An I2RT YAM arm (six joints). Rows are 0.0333 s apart.
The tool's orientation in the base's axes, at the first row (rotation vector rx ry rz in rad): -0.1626 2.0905 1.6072
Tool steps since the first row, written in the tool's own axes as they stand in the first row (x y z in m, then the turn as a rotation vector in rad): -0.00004 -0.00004 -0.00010 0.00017 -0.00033 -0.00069; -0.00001 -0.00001 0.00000 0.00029 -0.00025 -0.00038; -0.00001 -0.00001 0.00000 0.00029 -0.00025 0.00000; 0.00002 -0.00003 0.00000 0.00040 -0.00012 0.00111; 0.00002 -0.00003 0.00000 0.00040 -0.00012 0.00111; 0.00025 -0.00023 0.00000 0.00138 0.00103 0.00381; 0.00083 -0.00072 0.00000 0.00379 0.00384 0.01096; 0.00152 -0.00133 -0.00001 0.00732 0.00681 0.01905; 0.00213 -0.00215 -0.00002 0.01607 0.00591 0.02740; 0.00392 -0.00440 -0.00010 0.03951 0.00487 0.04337; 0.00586 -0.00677 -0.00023 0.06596 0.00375 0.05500; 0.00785 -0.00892 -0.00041 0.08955 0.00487 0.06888; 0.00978 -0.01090 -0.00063 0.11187 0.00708 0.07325
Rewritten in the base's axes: 0.00002 -0.00011 0.00000 -0.00023 -0.00071 -0.00024; 0.00001 0.00000 0.00000 -0.00027 -0.00037 -0.00028; 0.00001 0.00000 0.00000 -0.00016 -0.00002 -0.00035; -0.00001 0.00000 -0.00004 0.00004 0.00108 -0.00049; -0.00001 0.00000 -0.00004 0.00004 0.00108 -0.00049; -0.00013 -0.00002 -0.00031 -0.00042 0.00414 -0.00042; -0.00045 -0.00005 -0.00100 -0.00139 0.01213 -0.00035; -0.00082 -0.00010 -0.00184 -0.00310 0.02127 -0.00082; -0.00104 -0.00023 -0.00283 -0.00779 0.03055 -0.00706; -0.00176 -0.00062 -0.00559 -0.02287 0.04984 -0.02143; -0.00258 -0.00106 -0.00851 -0.04188 0.06565 -0.03642; -0.00355 -0.00147 -0.01125 -0.05856 0.08366 -0.04858; -0.00454 -0.00188 -0.01381 -0.07749 0.09286 -0.05748
